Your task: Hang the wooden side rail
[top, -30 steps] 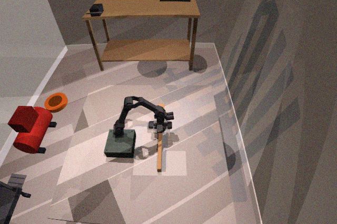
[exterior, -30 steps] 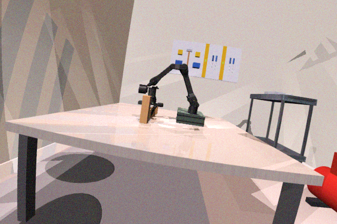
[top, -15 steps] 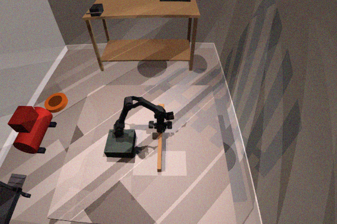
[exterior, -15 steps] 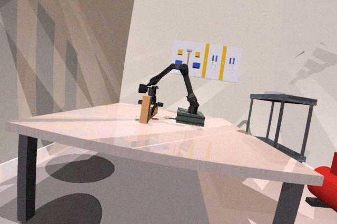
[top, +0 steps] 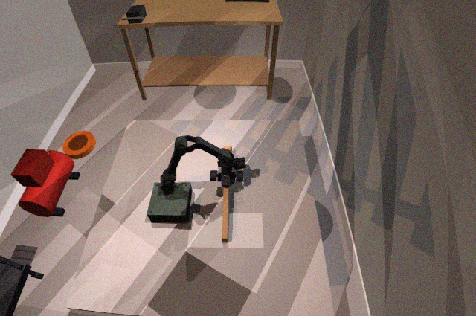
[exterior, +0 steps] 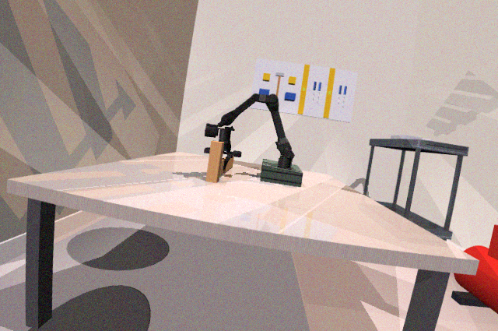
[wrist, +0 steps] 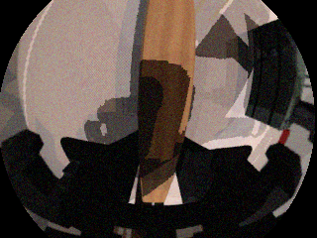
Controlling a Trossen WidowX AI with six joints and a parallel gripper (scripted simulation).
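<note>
Now: gripper tip 3 cm short of the wooden headboard post, 14 cm to the right of it and 5 cm below it.
</note>
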